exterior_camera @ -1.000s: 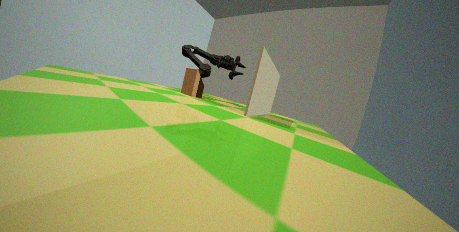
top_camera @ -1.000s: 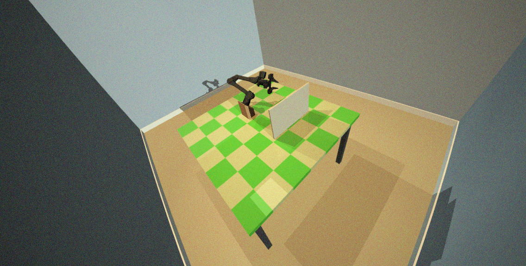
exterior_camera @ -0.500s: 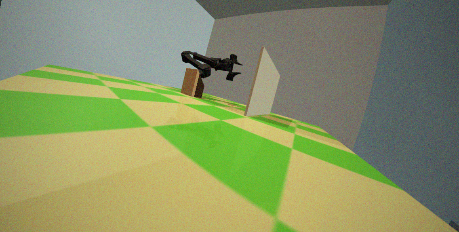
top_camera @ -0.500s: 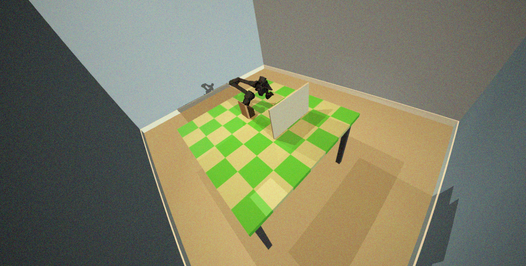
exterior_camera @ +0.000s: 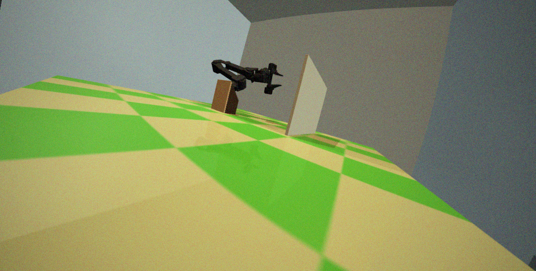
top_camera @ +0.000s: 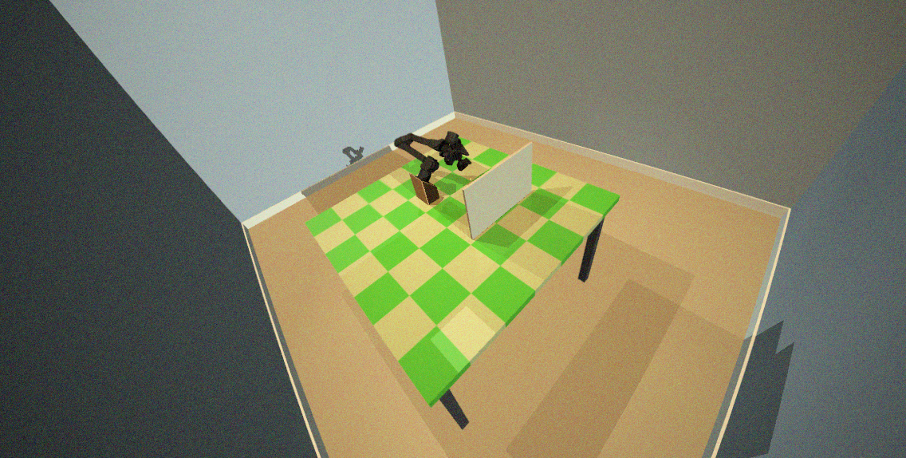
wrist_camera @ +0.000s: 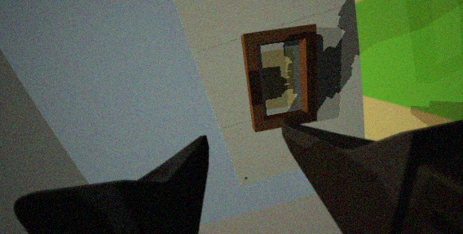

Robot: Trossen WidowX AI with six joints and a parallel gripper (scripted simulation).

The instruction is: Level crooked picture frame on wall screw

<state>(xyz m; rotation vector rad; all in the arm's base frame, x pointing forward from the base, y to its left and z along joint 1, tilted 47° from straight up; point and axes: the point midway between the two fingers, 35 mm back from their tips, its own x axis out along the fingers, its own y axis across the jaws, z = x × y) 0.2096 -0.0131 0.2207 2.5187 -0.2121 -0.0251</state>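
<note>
Right now the picture frame is 19 cm ahead of my gripper tip and 9 cm below it. The rest, counted from my gripper tip: wall panel: 20 cm ahead, 11 cm below, 2 cm to the right.
</note>
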